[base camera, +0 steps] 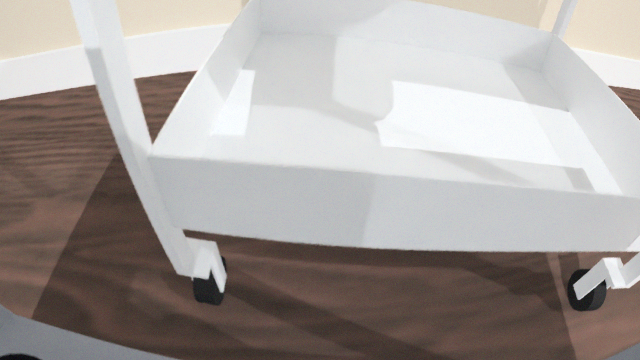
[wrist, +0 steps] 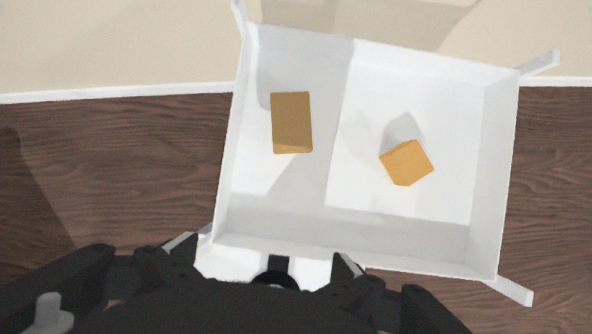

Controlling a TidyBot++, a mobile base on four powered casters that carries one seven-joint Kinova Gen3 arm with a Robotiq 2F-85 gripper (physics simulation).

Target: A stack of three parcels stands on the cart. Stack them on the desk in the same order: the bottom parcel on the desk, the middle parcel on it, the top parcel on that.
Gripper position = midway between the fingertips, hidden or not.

Observation:
I see my gripper (wrist: 265, 258), a parcel (wrist: 407, 163) and a white cart (base camera: 421, 132).
The white cart also shows in the wrist view (wrist: 366, 98). The base camera view misses the parcel: it is out of frame.

